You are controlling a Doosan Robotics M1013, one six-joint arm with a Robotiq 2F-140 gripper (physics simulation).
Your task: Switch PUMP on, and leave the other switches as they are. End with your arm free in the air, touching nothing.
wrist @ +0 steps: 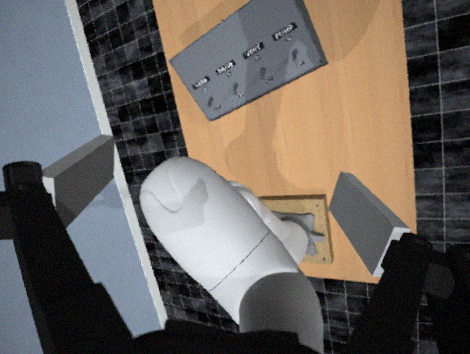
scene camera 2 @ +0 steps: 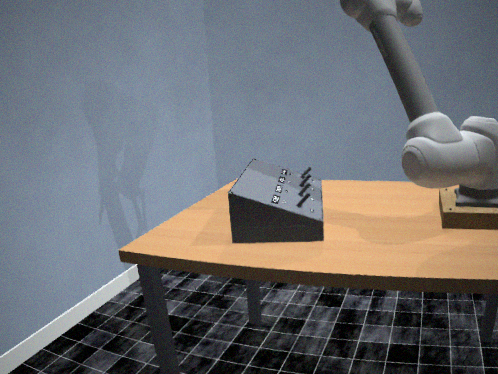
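Pixels of known places: gripper, fingertip midpoint: (wrist: pixel 227 174); arm's base, origin of the base link: (wrist: pixel 293 232) (scene camera 2: pixel 480 199).
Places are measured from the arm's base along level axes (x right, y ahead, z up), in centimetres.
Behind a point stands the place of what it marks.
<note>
The dark grey sloped switch box (scene camera 2: pixel 272 220) {x -35.5, y 60.8, z 1.5 cm} (wrist: pixel 220 37) {x -15.6, y 75.6, z 8.7 cm} stands on the table. Its face has a row of four labelled levers. The PUMP label (wrist: pixel 284 31) {x 5.9, y 73.0, z 5.6 cm} is at the right end of the row in the wrist view, with the PUMP lever (wrist: pixel 295 54) {x 8.6, y 65.6, z 5.2 cm} below it. The VENT label (wrist: pixel 253 50) {x -5.5, y 69.5, z 5.6 cm} is beside it; the other two labels are blurred. In scene camera 2 the levers lean alike; their on or off state is unclear. My gripper (wrist: pixel 227 174) {x 27.5, y 50.3, z 86.0 cm} is open and empty, high above the table and apart from the box. It does not show in scene camera 2.
The wooden table (scene camera 2: pixel 380 255) {x -38.1, y 29.4, z -5.4 cm} (wrist: pixel 370 125) {x 28.9, y 39.9, z -5.4 cm} carries my arm's base plate (scene camera 2: pixel 470 220) {x -14.4, y 4.1, z -2.6 cm} (wrist: pixel 326 250) {x 12.8, y -6.5, z 0.1 cm}. My white and grey arm (scene camera 2: pixel 445 155) {x -22.1, y 13.1, z 18.5 cm} (wrist: pixel 215 225) {x 15.6, y 39.0, z 72.2 cm} rises from it and crosses the wrist view between the fingers. A blue wall (scene camera 2: pixel 100 100) (wrist: pixel 35 75) stands beyond the table's end.
</note>
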